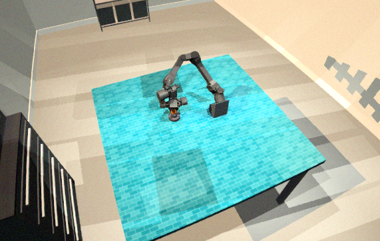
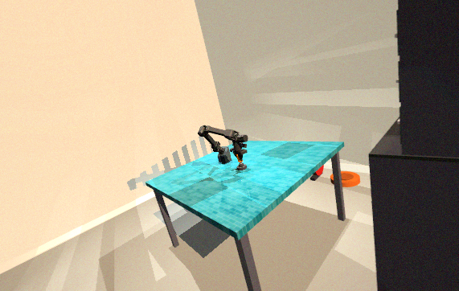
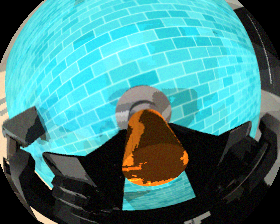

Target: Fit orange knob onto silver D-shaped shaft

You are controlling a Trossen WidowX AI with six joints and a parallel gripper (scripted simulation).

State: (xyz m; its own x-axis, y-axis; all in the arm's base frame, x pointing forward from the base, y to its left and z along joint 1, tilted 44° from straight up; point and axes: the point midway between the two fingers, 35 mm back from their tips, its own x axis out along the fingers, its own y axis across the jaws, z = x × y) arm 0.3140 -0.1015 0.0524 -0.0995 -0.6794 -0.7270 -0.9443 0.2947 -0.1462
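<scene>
The round pedestal is 4 cm below my gripper tip. Round my gripper tip: orange knob: 3 cm above.
</scene>
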